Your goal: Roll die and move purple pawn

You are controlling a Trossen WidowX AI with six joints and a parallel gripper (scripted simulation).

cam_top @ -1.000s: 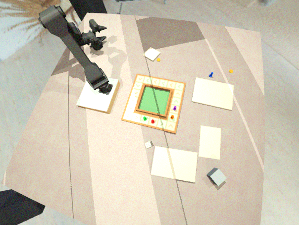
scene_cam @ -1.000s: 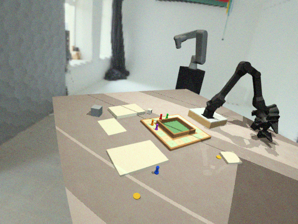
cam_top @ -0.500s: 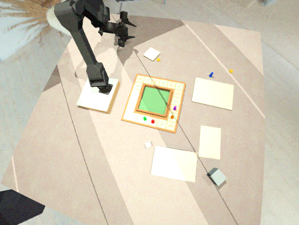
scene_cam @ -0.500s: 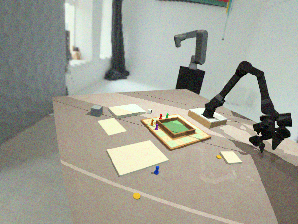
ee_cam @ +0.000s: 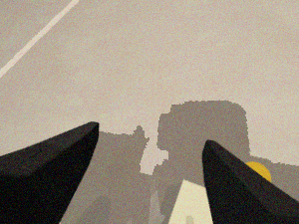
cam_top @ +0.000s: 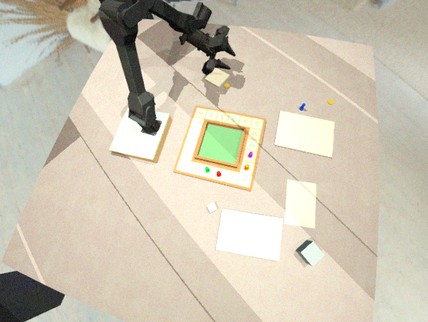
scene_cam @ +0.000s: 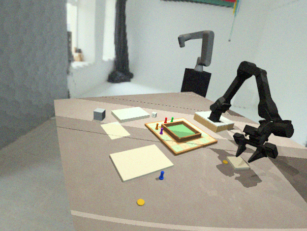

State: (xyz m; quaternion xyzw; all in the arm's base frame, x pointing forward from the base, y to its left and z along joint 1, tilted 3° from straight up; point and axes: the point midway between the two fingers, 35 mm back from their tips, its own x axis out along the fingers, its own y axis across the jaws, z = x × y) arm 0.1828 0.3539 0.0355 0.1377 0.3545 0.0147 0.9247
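Now: the purple pawn 18 cm ahead of my gripper tip, 34 cm to the right of it and 4 cm below it. The rest, counted from my gripper tip: orange pawn: 18 cm ahead, 39 cm to the right, 4 cm below; green tray: 6 cm ahead, 33 cm to the right, 6 cm below; blue pawn: 31 cm ahead, 8 cm to the right, 5 cm below.
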